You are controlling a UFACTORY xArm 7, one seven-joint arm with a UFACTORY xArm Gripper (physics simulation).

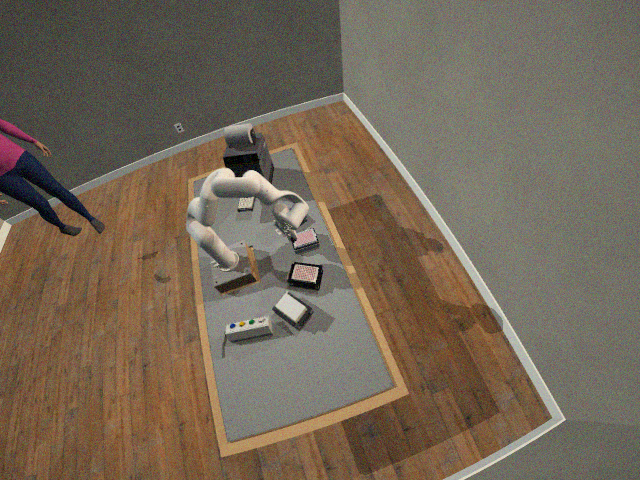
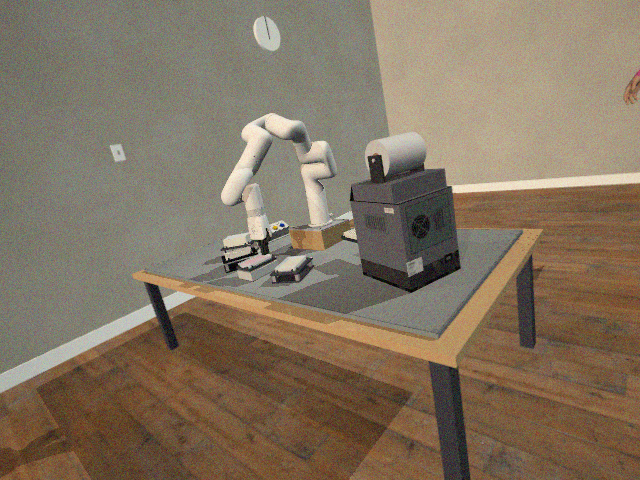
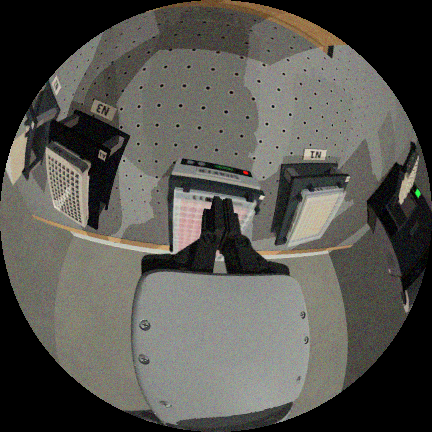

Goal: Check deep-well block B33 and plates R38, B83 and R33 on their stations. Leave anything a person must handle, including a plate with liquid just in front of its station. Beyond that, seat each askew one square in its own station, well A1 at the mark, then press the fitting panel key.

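Note:
My gripper [image 3: 218,208] [image 1: 294,237] [image 2: 264,252] is shut and empty, its fingertips above the label end of a pink-filled plate [image 3: 187,215] [image 1: 306,237] [image 2: 258,259]. That plate lies on the shaker [image 3: 215,172] and looks about in line with it; its label is unreadable. A plate with pale yellow wells [image 3: 315,215] [image 2: 293,264] is at station N1 [image 3: 286,210]. A white many-holed plate or block [image 3: 67,187] [image 1: 306,272] is at the black station N3 [image 3: 111,160]. A white-topped one [image 1: 292,307] is on a turned dark station. Exact seating is unclear.
The panel [image 1: 249,330] [image 2: 279,226] has blue, yellow and green keys. A dark machine with a white roll [image 1: 239,135] [image 2: 397,153] stands at one table end. A small pale plate [image 1: 246,204] lies near it. The arm's base block [image 2: 315,237] stands behind the stations.

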